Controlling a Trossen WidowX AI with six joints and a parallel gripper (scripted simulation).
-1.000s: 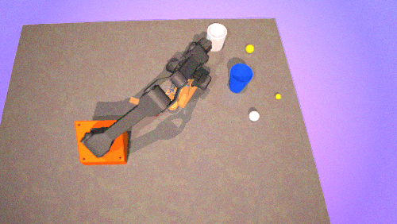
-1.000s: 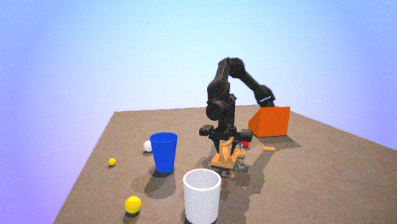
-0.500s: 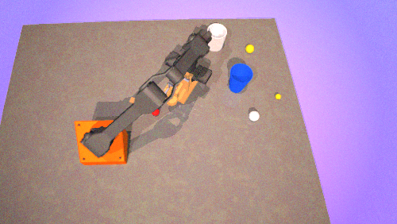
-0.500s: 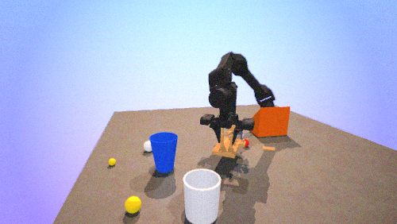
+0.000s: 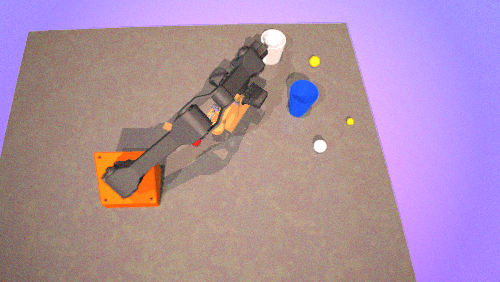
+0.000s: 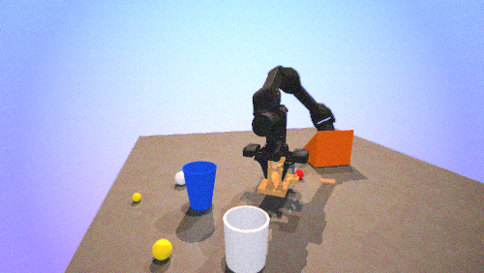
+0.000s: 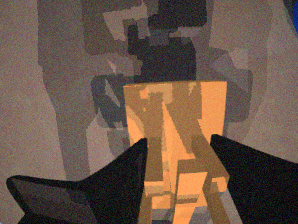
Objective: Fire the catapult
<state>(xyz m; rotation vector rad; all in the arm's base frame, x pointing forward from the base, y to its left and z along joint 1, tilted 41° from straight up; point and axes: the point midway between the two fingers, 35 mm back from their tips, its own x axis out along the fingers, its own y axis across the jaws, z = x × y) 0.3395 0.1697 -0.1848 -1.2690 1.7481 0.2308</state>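
Now: gripper tip 15 cm past the red ball, 12 cm to the left of it and 5 cm above it. From my gripper tip the other things lie so: orange peg: 23 cm behind, 6 cm to the right, 6 cm below; white mug: 23 cm to the left, 15 cm ahead, 3 cm below; blue cup: 22 cm ahead, 3 cm below, 1 cm to the right.
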